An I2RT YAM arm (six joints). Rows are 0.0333 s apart.
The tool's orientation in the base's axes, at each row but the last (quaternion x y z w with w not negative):
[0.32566 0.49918 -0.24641 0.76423]
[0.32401 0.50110 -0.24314 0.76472]
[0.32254 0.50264 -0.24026 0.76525]
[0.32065 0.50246 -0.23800 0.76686]
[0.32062 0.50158 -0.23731 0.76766]
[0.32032 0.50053 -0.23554 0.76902]
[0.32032 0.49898 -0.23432 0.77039]
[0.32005 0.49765 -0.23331 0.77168]
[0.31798 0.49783 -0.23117 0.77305]
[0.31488 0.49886 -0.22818 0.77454]
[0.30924 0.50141 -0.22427 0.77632]
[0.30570 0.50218 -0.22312 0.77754]
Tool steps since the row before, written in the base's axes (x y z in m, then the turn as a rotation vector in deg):
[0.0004 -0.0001 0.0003 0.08 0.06 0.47]
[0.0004 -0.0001 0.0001 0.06 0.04 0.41]
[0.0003 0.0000 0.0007 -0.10 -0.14 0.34]
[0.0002 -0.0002 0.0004 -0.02 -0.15 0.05]
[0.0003 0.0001 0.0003 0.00 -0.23 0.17]
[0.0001 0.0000 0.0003 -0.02 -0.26 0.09]
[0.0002 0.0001 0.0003 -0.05 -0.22 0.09]
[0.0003 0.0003 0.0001 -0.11 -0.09 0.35]
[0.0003 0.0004 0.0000 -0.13 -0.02 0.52]
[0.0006 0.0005 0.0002 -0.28 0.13 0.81]
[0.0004 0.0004 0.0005 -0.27 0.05 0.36]
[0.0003 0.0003 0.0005 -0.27 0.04 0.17]
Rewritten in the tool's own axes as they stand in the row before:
[-0.0001 0.0003 0.0004 -0.41 0.21 0.14]
[0.0001 0.0002 0.0003 -0.36 0.17 0.12]
[-0.0005 0.0004 0.0004 -0.35 -0.08 0.14]
[-0.0003 0.0001 0.0004 -0.05 -0.10 0.11]
[-0.0002 0.0004 0.0002 -0.15 -0.11 0.22]
[-0.0002 0.0001 0.0002 -0.08 -0.17 0.20]
[-0.0002 0.0003 0.0001 -0.09 -0.16 0.16]
[0.0000 0.0004 0.0000 -0.36 -0.04 0.10]
[0.0001 0.0005 -0.0001 -0.53 0.03 0.09]
[0.0000 0.0008 0.0001 -0.86 0.11 -0.02]
[-0.0003 0.0007 0.0001 -0.44 -0.05 -0.10]
[-0.0004 0.0005 0.0001 -0.26 -0.11 -0.15]

